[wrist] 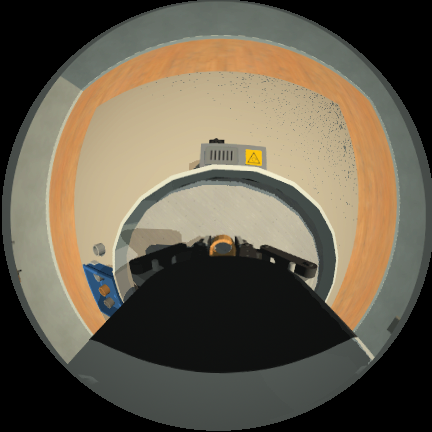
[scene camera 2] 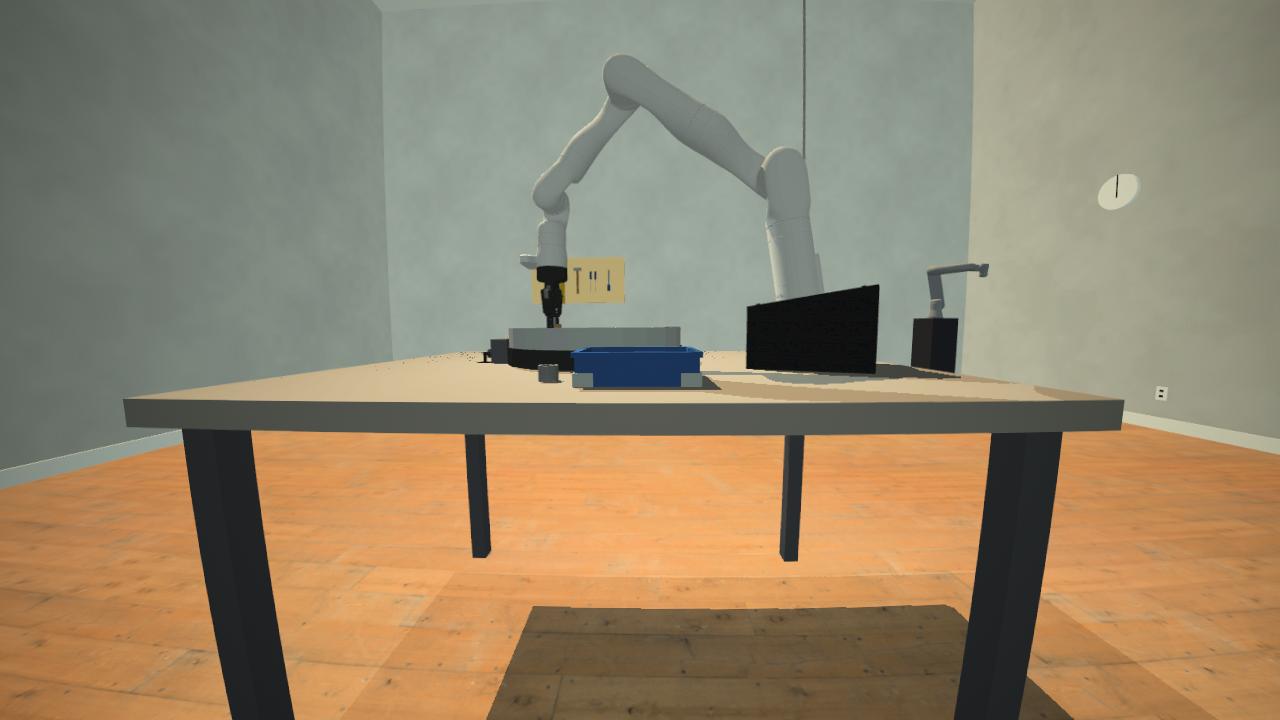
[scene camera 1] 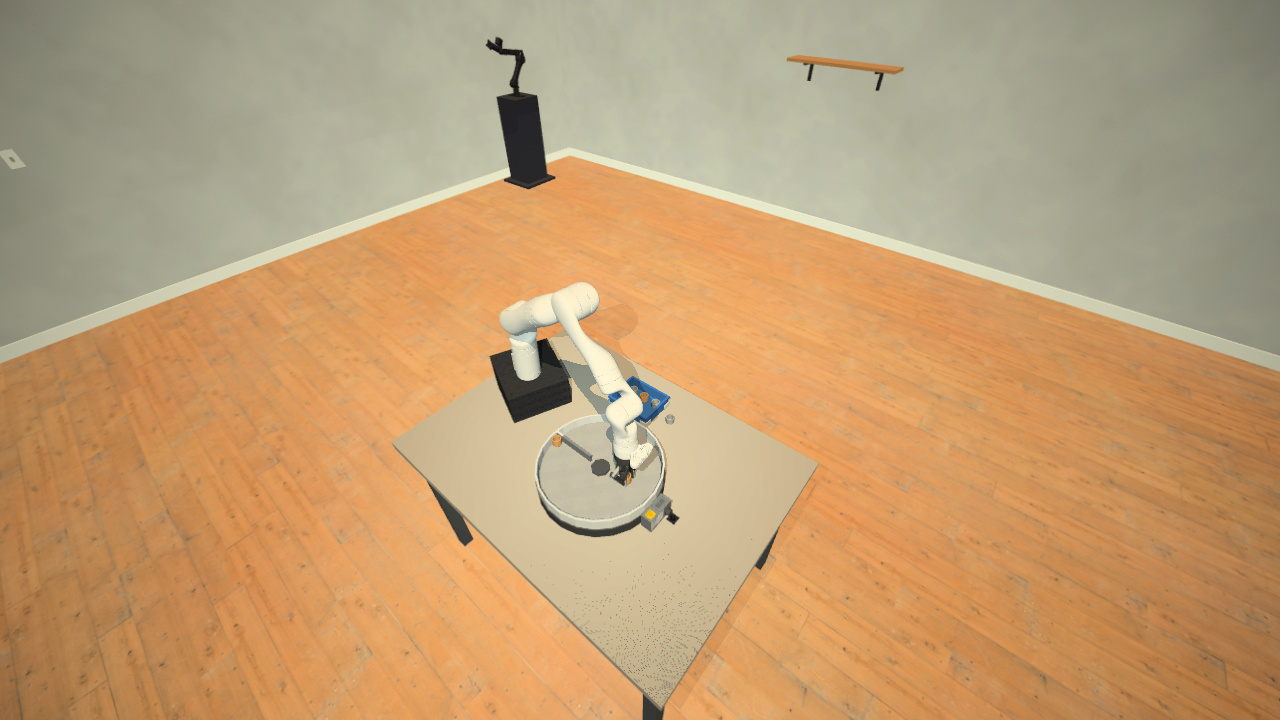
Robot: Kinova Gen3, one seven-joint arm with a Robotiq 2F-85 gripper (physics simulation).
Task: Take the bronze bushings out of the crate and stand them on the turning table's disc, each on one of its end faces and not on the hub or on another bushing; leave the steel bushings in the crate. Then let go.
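Pixels of known places: gripper, fingertip midpoint: (wrist: 222, 242) (scene camera 1: 627, 480); arm's base at its link origin: (scene camera 2: 798, 301) (scene camera 1: 528, 371).
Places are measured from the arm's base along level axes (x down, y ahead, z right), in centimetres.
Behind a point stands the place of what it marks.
Note:
My gripper (scene camera 1: 622, 478) @(y 57.2, x 6.8, z 10.8 cm) (scene camera 2: 554, 323) @(y 57.2, x 6.8, z 10.8 cm) (wrist: 222, 242) @(y 57.2, x 6.8, z 10.8 cm) is shut on a bronze bushing (wrist: 222, 239) @(y 58.2, x 4.8, z 10.8 cm), low over the turning table's disc (scene camera 1: 572, 494) @(y 46.0, x 8.8, z 24.6 cm) (wrist: 225, 205) @(y 62.2, x 8.8, z 11.1 cm), between the hub (scene camera 1: 600, 466) @(y 46.3, x 8.0, z 11.6 cm) and the wall. The rim hides the bushing's lower end in scene camera 2; I cannot tell whether it touches the disc. Another bronze bushing (scene camera 1: 556, 440) @(y 26.4, x 8.8, z 12.6 cm) is on the disc near the wall, past the grey bar. The blue crate (scene camera 2: 635, 368) @(y 36.0, x 11.5, z -29.4 cm) (wrist: 113, 288) @(y 41.8, x 9.2, z -15.4 cm) holds a bronze bushing (scene camera 1: 643, 396) @(y 34.9, x 13.0, z -26.3 cm) (wrist: 104, 290) @(y 36.5, x 11.6, z -24.2 cm) and steel bushings, one (wrist: 109, 303) @(y 30.9, x 11.5, z -24.5 cm) beside the bronze one.
A steel bushing (scene camera 1: 669, 419) @(y 50.7, x 11.6, z -21.8 cm) (scene camera 2: 547, 373) @(y 49.9, x 12.7, z -24.6 cm) (wrist: 99, 249) @(y 50.5, x 12.1, z -21.5 cm) is on the table outside the crate. A raised wall (scene camera 1: 537, 488) @(y 34.8, x 10.2, z 29.5 cm) (scene camera 2: 595, 338) @(y 44.1, x 7.8, z -9.4 cm) rings the disc. A grey bar (scene camera 1: 575, 445) @(y 35.1, x 5.9, z 11.5 cm) lies above the disc from near the hub outward. A grey box (scene camera 1: 656, 514) @(y 71.1, x 8.3, z 14.1 cm) (wrist: 233, 155) @(y 69.6, x 8.3, z 12.2 cm) with a yellow label adjoins the turning table.

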